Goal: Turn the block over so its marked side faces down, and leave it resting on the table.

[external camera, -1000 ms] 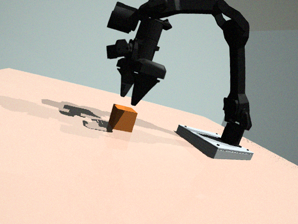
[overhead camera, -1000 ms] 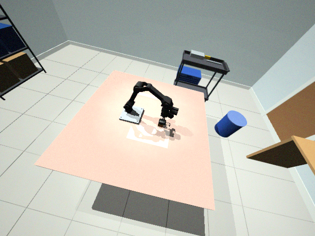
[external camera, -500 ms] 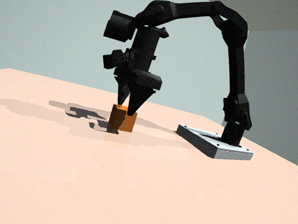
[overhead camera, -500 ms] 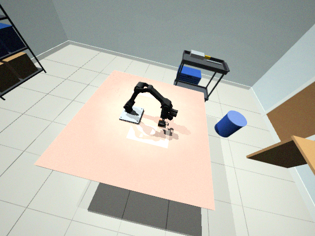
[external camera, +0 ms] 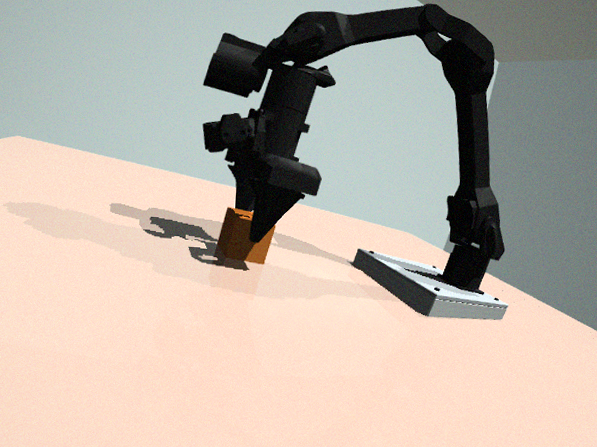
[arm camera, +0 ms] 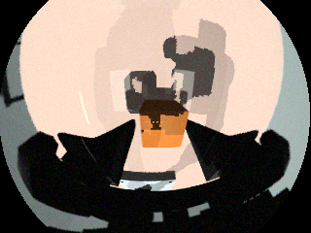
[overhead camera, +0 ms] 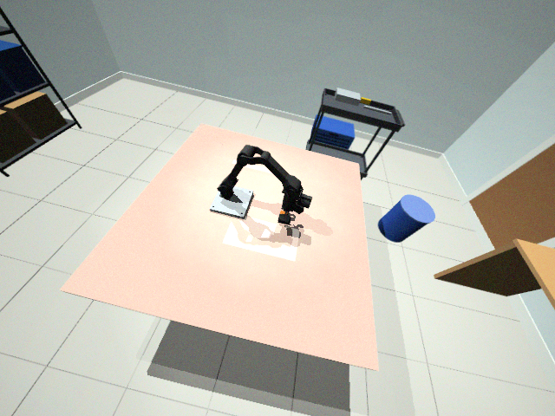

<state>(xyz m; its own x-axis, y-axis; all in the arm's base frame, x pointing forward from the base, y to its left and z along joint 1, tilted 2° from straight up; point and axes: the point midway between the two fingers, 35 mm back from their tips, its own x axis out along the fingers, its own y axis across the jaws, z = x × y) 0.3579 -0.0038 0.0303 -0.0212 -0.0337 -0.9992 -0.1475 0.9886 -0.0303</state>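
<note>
Right now my gripper tip is 10 mm past the orange block.
</note>
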